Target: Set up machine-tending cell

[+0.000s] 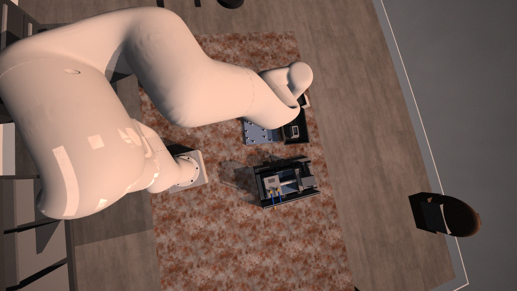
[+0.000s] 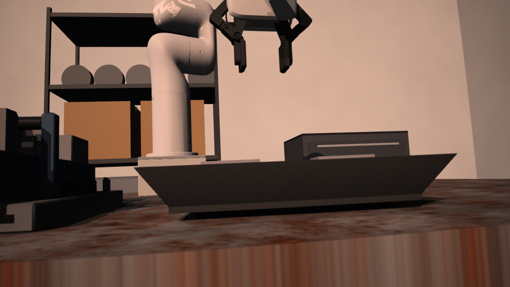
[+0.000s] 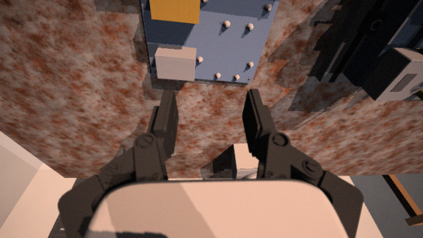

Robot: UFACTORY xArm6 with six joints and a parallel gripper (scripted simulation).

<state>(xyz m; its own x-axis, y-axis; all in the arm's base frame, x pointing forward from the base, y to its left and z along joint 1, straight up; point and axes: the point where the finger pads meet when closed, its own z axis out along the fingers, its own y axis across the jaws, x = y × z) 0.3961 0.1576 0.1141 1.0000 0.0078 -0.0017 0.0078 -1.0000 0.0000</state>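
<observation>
My hand is 40 mm short of the brass blank, 40 mm to the right of it and 170 mm above it. Round my hand: vise piston rod 40 mm ahead, 300 mm to the right, 120 mm below; then vise body 60 mm ahead, 300 mm to the right, 160 mm below.
</observation>
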